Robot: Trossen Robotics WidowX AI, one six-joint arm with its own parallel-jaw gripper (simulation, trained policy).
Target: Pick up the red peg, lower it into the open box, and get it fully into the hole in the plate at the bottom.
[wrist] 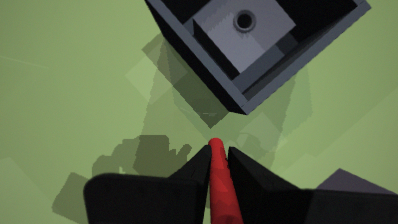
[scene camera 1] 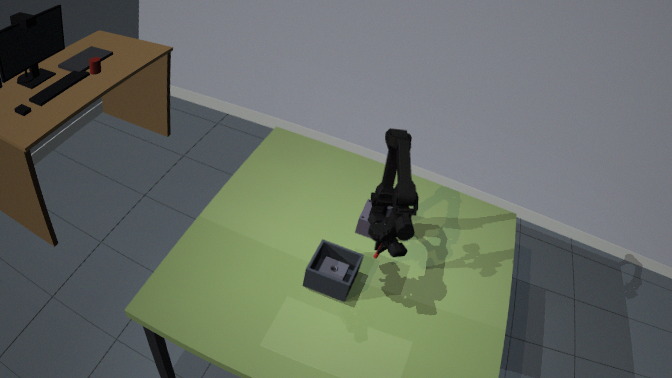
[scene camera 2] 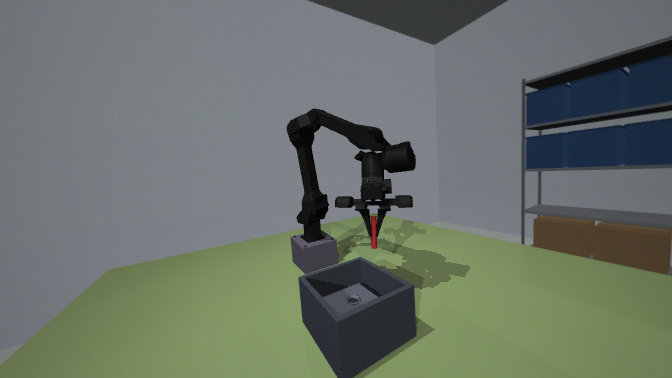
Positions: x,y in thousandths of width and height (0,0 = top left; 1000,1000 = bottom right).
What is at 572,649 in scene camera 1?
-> My gripper.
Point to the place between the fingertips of my gripper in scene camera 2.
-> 556,626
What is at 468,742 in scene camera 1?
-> A dark grey box.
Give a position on a grey plate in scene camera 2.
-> At 510,798
